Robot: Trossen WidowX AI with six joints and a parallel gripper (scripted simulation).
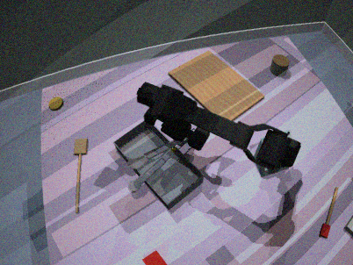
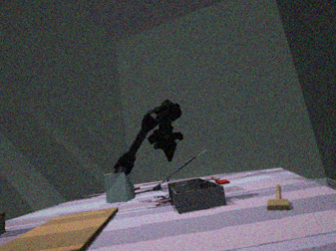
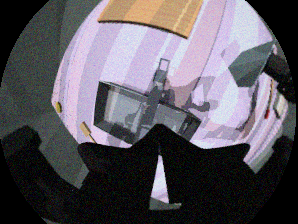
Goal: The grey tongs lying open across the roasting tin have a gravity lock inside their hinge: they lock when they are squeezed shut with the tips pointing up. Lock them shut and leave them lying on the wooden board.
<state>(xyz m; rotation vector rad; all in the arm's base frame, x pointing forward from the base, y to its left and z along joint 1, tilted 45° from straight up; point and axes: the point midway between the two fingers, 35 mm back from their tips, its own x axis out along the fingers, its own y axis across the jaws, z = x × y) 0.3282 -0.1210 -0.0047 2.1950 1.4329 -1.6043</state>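
The roasting tin is 70 mm ahead of my gripper tip and 130 mm below it. Also, from my gripper tip: yellow disc: 450 mm ahead, 410 mm to the right, 150 mm below; then red-headed tool: 460 mm behind, 380 mm to the left, 150 mm below; then wooden board: 250 mm behind, 310 mm to the right, 150 mm below.
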